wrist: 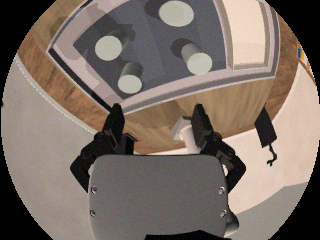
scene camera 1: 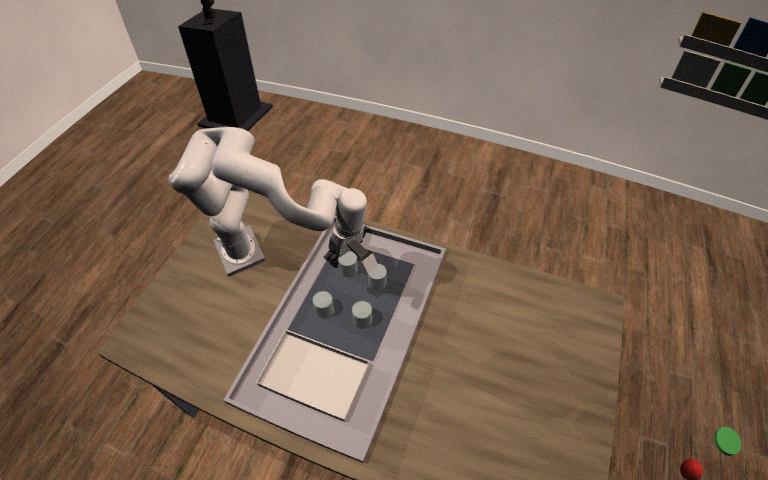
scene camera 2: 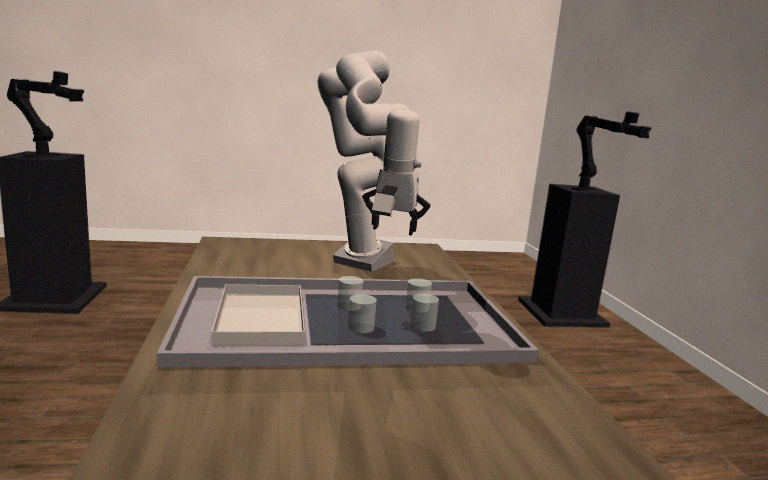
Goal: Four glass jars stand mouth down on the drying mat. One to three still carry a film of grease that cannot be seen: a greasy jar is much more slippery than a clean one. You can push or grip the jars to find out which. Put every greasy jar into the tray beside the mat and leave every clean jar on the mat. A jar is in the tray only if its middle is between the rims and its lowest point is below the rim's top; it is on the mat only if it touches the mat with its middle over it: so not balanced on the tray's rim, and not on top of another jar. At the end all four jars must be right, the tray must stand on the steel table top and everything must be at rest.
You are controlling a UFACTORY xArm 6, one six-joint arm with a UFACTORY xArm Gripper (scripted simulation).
my gripper: wrist; scene camera 1; scene camera 2 393,230
same spot on my gripper: [scene camera 1: 328,256] = [wrist: 241,176]
